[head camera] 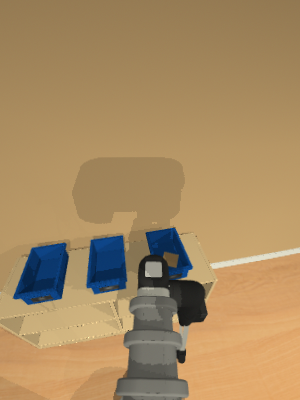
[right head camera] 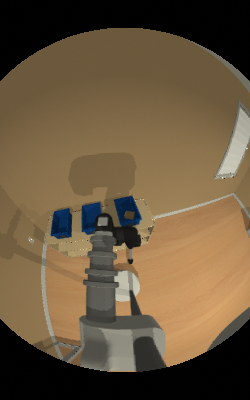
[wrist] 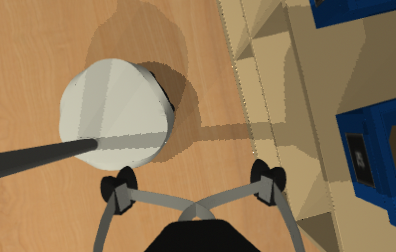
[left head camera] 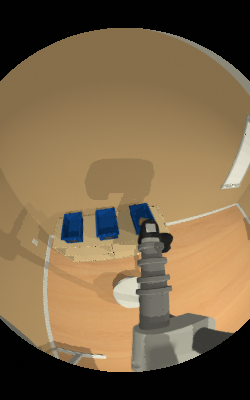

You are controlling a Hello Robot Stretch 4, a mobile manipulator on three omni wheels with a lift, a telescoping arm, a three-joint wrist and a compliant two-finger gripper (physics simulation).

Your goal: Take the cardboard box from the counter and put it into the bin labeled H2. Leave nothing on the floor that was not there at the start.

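Where they show: gripper, fingertip midpoint: (wrist: 193, 177); robot's base, link origin: (right head camera: 122, 284) (wrist: 126, 116) (left head camera: 130, 291).
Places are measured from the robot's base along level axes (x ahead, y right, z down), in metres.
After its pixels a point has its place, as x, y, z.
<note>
The cardboard box (head camera: 170, 259) @(0.687, 0.103, -0.635) (right head camera: 129, 215) @(0.678, 0.109, -0.631) lies inside the right-hand blue bin (head camera: 161, 231) @(0.851, 0.052, -0.699) (right head camera: 120, 201) @(0.842, 0.022, -0.657) on the light wooden counter (head camera: 77, 270) @(0.630, -0.457, -0.582) (wrist: 320, 100) @(0.535, -0.002, -0.582). A brown edge of it shows at the right border of the wrist view. This bin's front label is blurred, so I cannot read whether it says H2. My gripper (head camera: 181, 356) (right head camera: 130, 261) (wrist: 193, 177) @(0.272, 0.088, -0.822) is open, with its two fingertips well apart and nothing between them. It hangs over the floor in front of the counter, clear of the bins. The arm partly hides the right-hand bin in the head view.
A middle blue bin (head camera: 106, 262) @(0.689, -0.291, -0.586) (left head camera: 106, 223) @(0.685, -0.273, -0.585) and a left blue bin (head camera: 42, 272) @(0.605, -0.665, -0.585) (left head camera: 72, 227) @(0.605, -0.640, -0.585) stand on the same counter; their labels are unreadable. My white round base (left head camera: 126, 292) @(-0.004, -0.051, -0.187) (wrist: 115, 110) @(0.011, -0.018, -0.187) is on the wooden floor before the counter. A wall rises behind the counter.
</note>
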